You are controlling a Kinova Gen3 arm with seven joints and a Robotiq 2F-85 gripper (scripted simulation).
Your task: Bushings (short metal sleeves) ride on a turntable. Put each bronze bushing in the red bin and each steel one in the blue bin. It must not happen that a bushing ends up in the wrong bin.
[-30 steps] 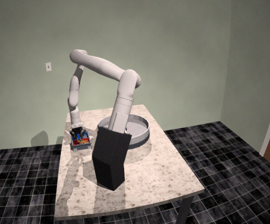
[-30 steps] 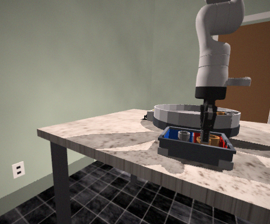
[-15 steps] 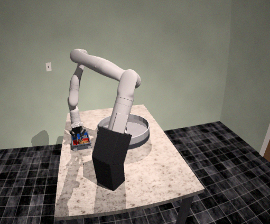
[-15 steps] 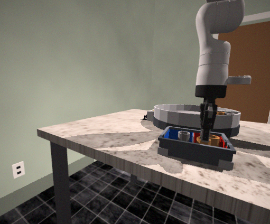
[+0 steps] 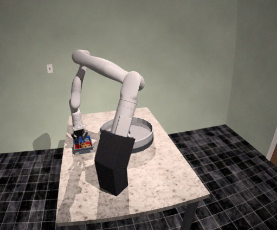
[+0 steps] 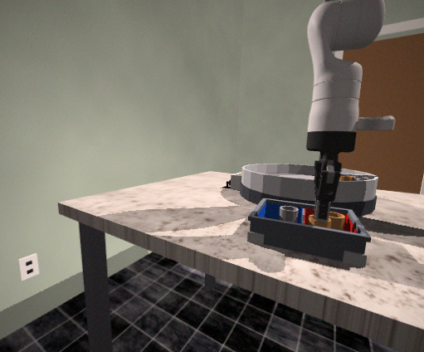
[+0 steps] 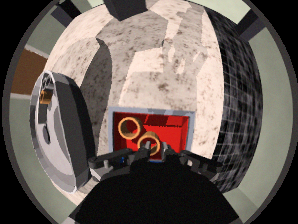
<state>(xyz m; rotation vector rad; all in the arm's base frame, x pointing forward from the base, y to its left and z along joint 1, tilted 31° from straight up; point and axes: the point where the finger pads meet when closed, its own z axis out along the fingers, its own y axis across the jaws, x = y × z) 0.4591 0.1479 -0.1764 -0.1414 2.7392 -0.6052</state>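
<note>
Right now my hand is 3 cm short of the bin tray, 1 cm to the left of it and 4 cm above it. From my hand the other things lie so: turntable 4 cm ahead, 37 cm to the right, 1 cm below.
</note>
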